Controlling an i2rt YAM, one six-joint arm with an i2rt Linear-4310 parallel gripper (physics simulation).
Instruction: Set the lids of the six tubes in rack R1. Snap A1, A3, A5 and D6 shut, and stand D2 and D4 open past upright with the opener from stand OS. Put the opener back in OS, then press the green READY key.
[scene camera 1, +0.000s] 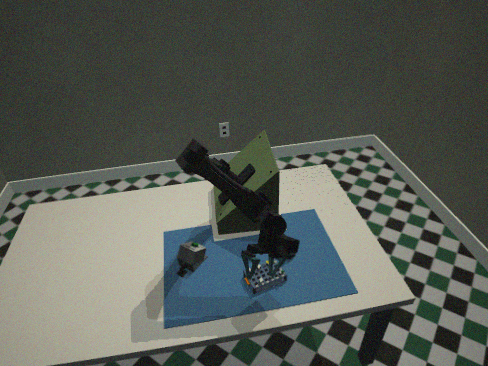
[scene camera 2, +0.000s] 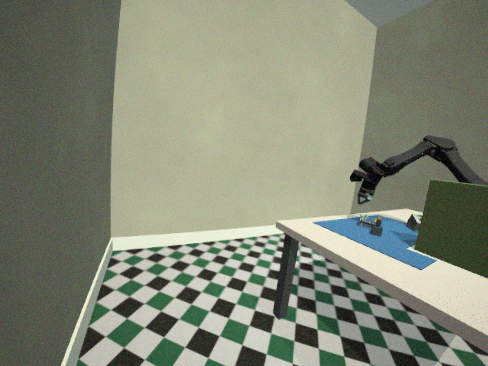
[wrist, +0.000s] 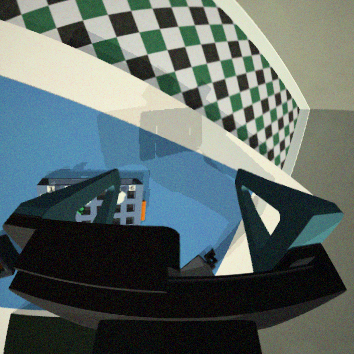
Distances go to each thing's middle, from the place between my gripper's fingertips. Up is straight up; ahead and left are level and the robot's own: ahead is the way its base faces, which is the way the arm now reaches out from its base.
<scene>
The grey box with green button (scene camera 1: 191, 255) is 23 cm behind my hand, 20 cm to the right of it and 8 cm below it.
</scene>
